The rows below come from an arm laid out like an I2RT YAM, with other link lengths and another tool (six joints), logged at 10 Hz.
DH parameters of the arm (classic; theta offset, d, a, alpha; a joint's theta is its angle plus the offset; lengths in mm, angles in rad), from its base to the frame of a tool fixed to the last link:
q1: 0 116.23 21.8 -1.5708
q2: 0 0 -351.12 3.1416
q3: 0.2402 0 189.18 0
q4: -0.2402 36.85 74 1.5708
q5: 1.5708 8.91 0 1.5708
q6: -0.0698 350 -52.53 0.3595
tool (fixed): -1.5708 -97.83 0 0
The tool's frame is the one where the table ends.
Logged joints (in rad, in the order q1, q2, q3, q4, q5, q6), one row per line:
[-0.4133, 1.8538, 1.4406, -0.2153, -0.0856, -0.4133]
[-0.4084, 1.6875, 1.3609, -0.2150, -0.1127, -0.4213]
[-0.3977, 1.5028, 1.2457, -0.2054, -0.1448, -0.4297]
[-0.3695, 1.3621, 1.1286, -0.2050, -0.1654, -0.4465]
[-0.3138, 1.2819, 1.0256, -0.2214, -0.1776, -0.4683]
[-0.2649, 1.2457, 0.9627, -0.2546, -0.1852, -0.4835]
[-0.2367, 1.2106, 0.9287, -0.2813, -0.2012, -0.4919]
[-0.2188, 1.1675, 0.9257, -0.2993, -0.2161, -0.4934]
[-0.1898, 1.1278, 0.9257, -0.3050, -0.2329, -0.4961]
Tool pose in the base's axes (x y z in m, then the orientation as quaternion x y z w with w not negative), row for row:
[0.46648, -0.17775, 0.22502, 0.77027, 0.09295, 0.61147, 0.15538]
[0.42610, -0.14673, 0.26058, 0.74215, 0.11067, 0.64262, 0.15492]
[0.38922, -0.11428, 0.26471, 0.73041, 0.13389, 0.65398, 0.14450]
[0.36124, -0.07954, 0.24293, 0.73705, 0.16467, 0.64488, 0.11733]
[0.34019, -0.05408, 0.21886, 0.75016, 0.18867, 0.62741, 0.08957]
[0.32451, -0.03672, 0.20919, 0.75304, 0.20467, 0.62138, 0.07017]
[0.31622, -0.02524, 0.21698, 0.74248, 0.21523, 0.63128, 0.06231]
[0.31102, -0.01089, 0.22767, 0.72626, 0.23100, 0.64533, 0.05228]
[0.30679, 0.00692, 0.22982, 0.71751, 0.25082, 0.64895, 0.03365]
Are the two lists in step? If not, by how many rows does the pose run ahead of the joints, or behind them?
The pose runs 1 row ahead of the joints: the pose in row i belongs to the joints in row i + 1.
